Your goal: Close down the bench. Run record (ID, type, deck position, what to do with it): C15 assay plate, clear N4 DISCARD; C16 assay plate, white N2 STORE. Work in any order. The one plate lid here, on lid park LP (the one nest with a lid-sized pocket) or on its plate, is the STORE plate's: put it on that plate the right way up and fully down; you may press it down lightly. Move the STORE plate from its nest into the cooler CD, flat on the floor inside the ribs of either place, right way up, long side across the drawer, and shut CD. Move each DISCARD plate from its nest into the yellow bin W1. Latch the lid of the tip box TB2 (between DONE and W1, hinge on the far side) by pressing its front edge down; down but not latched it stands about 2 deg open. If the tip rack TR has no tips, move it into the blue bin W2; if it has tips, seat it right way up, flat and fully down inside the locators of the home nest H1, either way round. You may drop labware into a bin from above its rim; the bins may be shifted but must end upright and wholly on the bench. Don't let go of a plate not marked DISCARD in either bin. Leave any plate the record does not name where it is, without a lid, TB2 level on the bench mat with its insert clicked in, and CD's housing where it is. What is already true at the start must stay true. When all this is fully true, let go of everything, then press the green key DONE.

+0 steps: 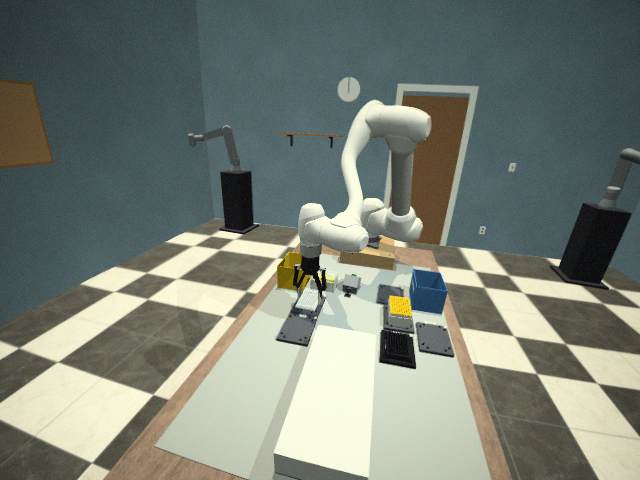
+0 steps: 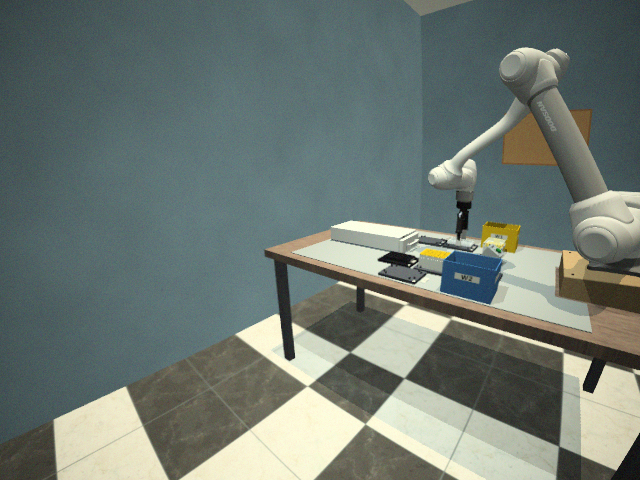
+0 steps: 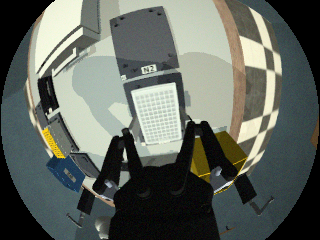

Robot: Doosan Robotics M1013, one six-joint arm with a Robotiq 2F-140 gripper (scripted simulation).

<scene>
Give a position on a yellow bin W1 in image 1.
285, 269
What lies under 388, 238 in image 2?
A white cooler CD.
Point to a yellow bin W1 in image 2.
508, 234
</scene>
